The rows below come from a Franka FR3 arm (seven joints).
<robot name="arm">
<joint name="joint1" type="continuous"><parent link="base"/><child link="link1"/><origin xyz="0.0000 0.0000 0.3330" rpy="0.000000 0.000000 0.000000"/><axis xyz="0 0 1"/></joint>
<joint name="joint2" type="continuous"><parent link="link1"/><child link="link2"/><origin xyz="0.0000 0.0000 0.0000" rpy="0.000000 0.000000 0.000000"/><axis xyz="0 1 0"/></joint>
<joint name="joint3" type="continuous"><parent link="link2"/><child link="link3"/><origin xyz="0.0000 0.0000 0.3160" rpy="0.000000 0.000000 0.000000"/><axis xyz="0 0 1"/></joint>
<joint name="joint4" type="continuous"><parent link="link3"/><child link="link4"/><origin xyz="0.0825 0.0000 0.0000" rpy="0.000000 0.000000 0.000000"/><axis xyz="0 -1 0"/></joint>
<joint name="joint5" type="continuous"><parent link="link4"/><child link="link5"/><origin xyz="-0.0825 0.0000 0.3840" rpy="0.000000 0.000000 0.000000"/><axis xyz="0 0 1"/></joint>
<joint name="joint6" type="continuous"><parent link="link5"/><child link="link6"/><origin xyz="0.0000 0.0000 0.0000" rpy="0.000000 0.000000 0.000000"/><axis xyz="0 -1 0"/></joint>
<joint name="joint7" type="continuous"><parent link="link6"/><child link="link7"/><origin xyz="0.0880 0.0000 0.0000" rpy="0.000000 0.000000 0.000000"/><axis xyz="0 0 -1"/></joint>
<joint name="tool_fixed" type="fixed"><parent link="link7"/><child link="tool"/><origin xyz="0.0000 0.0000 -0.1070" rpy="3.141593 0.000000 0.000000"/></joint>
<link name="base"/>
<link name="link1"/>
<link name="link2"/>
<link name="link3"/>
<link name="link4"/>
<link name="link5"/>
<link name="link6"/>
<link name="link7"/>
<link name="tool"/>
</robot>
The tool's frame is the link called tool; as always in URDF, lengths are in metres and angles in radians. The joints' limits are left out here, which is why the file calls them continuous.
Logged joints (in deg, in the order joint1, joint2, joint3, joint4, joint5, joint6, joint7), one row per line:
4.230, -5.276, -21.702, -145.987, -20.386, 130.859, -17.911
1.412, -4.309, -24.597, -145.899, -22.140, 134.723, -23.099
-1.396, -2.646, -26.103, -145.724, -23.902, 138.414, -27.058
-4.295, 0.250, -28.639, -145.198, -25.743, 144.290, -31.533
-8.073, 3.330, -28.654, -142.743, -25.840, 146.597, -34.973
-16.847, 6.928, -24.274, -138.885, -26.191, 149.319, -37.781
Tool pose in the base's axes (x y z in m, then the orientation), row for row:
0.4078, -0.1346, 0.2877, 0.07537, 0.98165, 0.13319, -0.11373
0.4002, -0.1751, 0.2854, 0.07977, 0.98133, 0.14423, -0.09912
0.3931, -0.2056, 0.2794, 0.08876, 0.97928, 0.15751, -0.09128
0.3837, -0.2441, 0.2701, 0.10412, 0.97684, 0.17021, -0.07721
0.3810, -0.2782, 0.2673, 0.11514, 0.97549, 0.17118, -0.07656
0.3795, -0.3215, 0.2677, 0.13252, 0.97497, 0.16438, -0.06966
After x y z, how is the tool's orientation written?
As a quaternion, w x y z.
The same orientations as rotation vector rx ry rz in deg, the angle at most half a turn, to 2 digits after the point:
168.69, 22.89, -19.54
168.20, 24.72, -16.99
166.96, 26.85, -15.56
165.05, 28.76, -13.05
163.78, 28.74, -12.85
162.07, 27.33, -11.58

